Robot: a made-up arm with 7 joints.
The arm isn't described. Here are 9 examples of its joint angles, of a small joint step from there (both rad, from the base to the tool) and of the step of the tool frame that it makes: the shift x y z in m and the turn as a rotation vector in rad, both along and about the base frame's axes.
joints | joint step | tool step
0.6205 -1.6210 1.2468 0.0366 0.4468 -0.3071 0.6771 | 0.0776 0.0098 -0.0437 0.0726 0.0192 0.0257 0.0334 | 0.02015 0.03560 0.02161 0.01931 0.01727 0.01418
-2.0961 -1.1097 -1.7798 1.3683 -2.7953 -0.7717 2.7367 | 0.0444 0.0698 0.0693 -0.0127 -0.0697 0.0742 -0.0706 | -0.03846 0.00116 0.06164 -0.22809 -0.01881 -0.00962
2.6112 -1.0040 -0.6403 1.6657 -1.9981 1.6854 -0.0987 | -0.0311 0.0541 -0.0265 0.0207 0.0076 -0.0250 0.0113 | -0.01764 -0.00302 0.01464 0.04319 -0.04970 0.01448
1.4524 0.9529 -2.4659 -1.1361 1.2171 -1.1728 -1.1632 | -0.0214 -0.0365 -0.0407 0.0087 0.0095 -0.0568 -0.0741 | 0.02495 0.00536 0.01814 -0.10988 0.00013 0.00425
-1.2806 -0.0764 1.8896 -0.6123 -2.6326 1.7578 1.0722 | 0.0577 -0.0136 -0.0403 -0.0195 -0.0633 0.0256 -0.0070 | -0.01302 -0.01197 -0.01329 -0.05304 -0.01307 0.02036
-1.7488 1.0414 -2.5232 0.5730 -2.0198 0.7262 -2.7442 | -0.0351 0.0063 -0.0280 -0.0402 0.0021 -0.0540 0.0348 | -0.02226 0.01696 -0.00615 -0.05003 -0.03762 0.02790
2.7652 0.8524 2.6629 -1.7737 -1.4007 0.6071 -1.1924 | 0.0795 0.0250 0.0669 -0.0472 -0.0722 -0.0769 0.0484 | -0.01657 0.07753 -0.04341 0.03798 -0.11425 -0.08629
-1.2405 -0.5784 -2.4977 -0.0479 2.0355 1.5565 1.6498 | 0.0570 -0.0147 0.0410 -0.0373 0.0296 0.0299 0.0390 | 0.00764 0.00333 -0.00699 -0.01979 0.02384 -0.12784
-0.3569 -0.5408 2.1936 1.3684 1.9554 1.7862 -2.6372 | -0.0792 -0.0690 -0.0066 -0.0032 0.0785 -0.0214 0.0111 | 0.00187 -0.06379 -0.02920 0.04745 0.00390 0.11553
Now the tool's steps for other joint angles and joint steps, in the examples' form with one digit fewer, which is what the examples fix.
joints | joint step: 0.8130 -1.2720 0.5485 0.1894 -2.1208 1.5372 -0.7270 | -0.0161 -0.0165 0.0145 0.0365 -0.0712 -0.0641 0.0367
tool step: -0.0309 -0.0019 -0.0107 -0.0255 -0.0123 0.1180
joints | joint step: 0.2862 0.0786 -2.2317 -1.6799 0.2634 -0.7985 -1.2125 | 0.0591 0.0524 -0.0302 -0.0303 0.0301 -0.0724 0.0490
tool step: -0.0084 0.0025 -0.0286 0.1027 0.1436 -0.0113
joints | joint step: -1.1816 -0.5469 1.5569 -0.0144 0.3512 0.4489 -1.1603 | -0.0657 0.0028 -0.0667 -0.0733 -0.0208 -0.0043 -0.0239
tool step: 0.0134 0.0027 0.0056 -0.0371 -0.1202 0.1174
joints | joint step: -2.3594 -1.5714 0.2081 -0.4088 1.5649 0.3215 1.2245 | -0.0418 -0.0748 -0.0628 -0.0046 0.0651 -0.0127 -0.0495
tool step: 0.0132 0.0527 -0.0748 0.0938 0.0394 0.0320
